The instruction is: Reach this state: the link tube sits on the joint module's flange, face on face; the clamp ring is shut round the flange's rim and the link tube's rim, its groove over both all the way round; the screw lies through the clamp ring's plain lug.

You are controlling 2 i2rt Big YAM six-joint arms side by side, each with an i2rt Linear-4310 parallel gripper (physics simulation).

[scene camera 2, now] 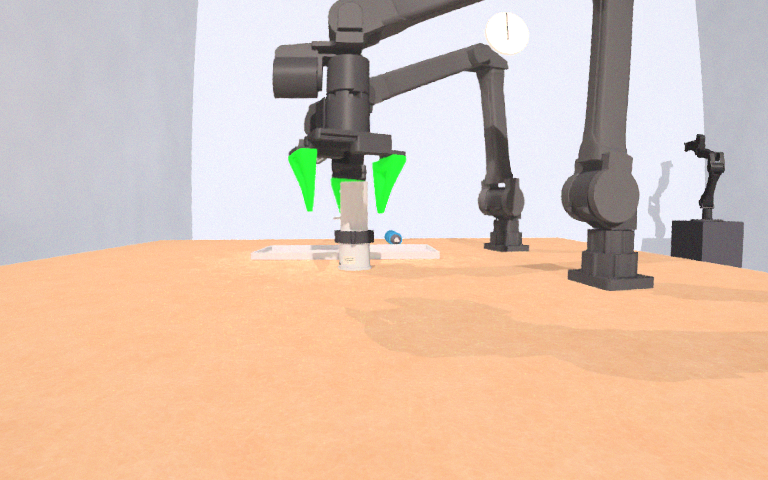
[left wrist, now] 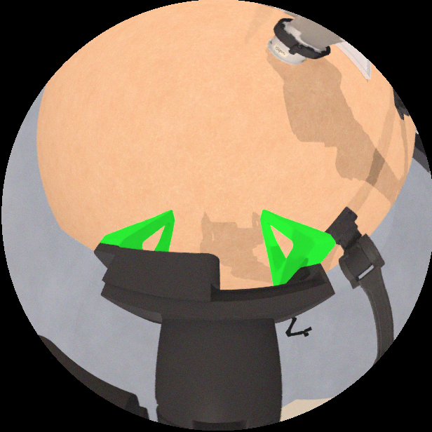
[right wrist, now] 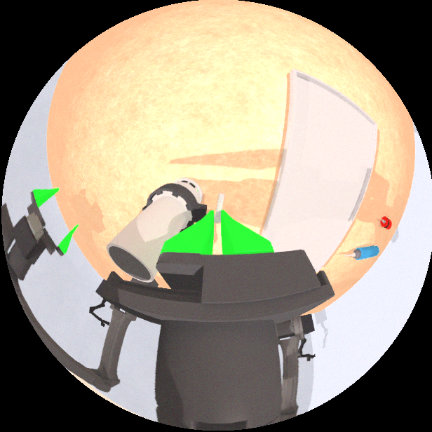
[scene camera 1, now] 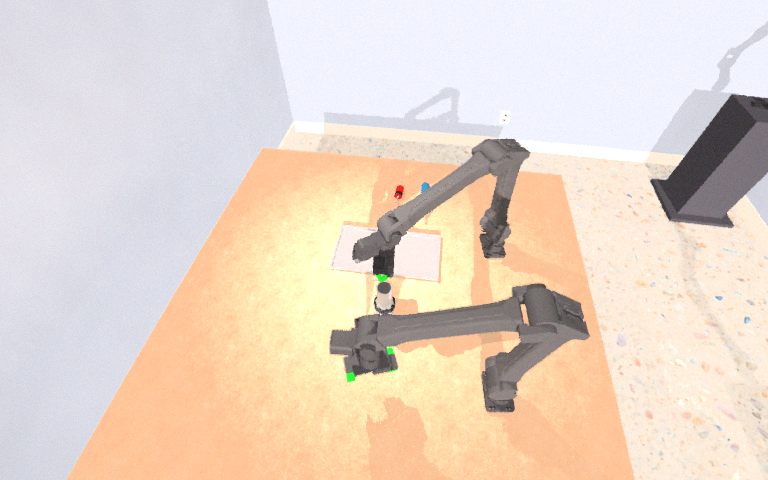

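The joint module stands upright on the table. The pale link tube stands on it. The dark clamp ring is round their joint, its lugs towards my right fingers in the right wrist view; whether its groove covers both rims all round is not visible. My right gripper is shut on the small light screw, which sticks out past the fingertips beside the lugs. My left gripper is open and empty above the table.
A white tray lies beyond the module. A red-handled tool and a blue-handled tool lie past the tray. In scene camera 1 the left forearm passes close below the module.
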